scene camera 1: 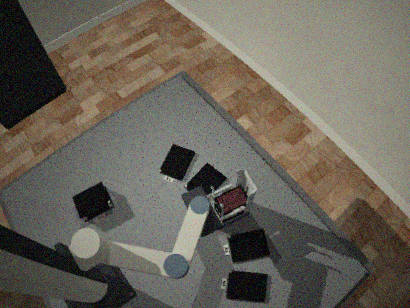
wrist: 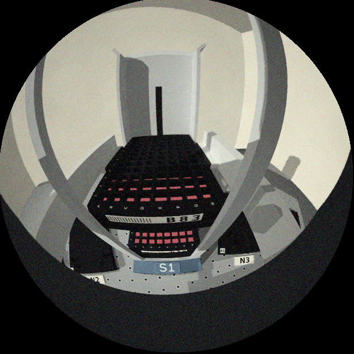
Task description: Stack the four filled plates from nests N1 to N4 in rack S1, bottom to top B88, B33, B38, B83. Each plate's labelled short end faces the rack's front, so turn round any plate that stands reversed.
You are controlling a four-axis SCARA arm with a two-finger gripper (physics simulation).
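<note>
My gripper is shut on plate B83, a black plate with red wells. Its labelled short end faces the front of rack S1. Rack S1 has a tall slotted back panel, two slender front posts that curve past the plate in the wrist view, and a blue label bar. B83 is level between the posts and the back panel, above another red-welled plate in the rack. That plate's label and any plates beneath it cannot be read or told apart.
Black nests N2 and N3 flank the rack. Nest N1 stands beyond N2, and N4 beyond N3. Another black block stands at the left. The arm partly covers the area beside the rack.
</note>
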